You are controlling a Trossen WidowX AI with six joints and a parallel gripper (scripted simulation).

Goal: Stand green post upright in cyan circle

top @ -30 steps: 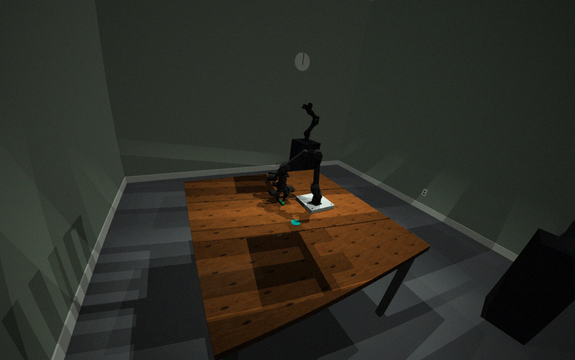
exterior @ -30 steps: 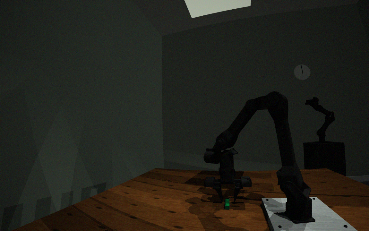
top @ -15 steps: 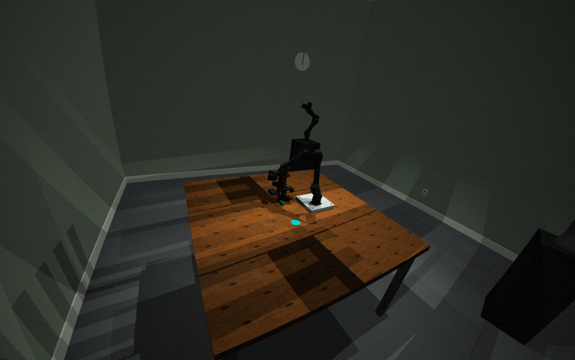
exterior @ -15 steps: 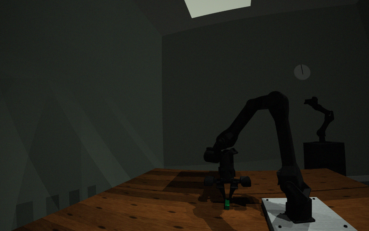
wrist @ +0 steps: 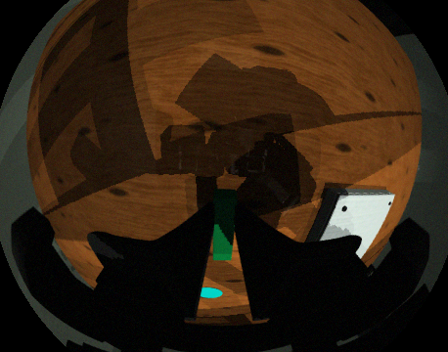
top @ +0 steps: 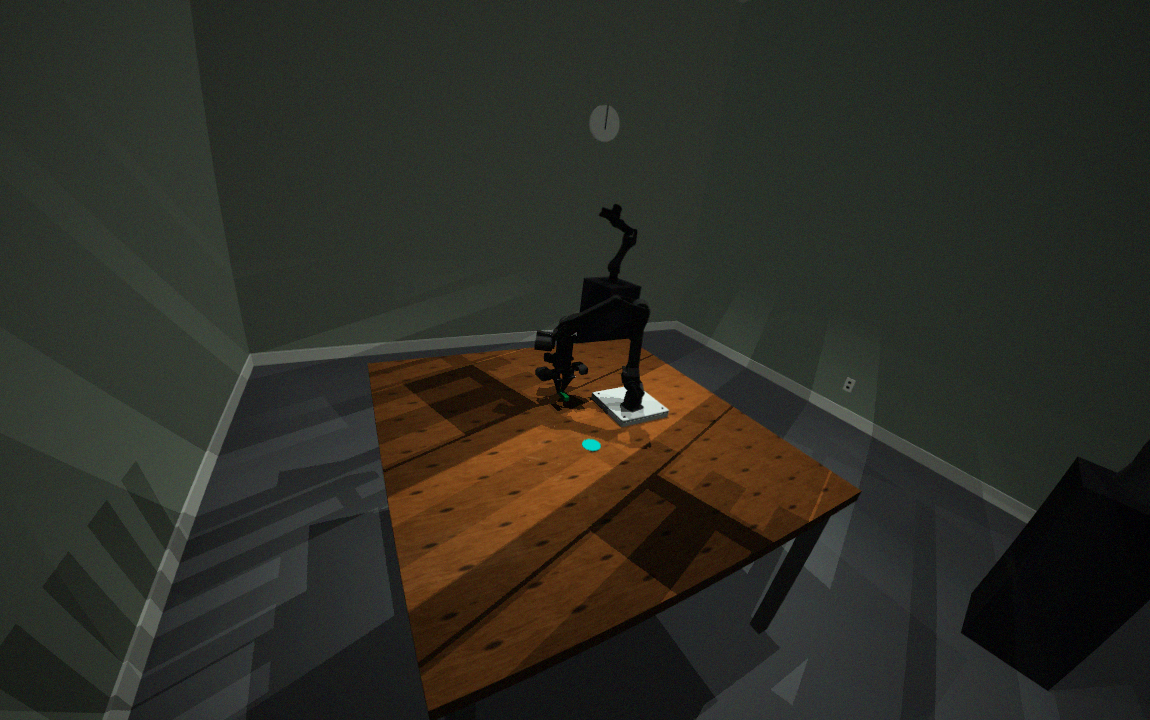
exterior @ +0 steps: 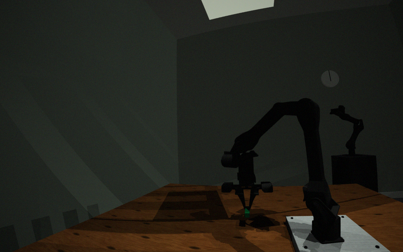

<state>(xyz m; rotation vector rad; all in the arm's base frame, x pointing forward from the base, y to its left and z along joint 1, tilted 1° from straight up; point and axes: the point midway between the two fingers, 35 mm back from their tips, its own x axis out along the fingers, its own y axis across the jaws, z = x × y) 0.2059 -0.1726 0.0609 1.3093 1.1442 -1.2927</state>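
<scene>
The green post is 2 cm to the left of my gripper tip. Also, from my gripper tip: cyan circle 26 cm to the left, 6 cm ahead, 5 cm below.
</scene>
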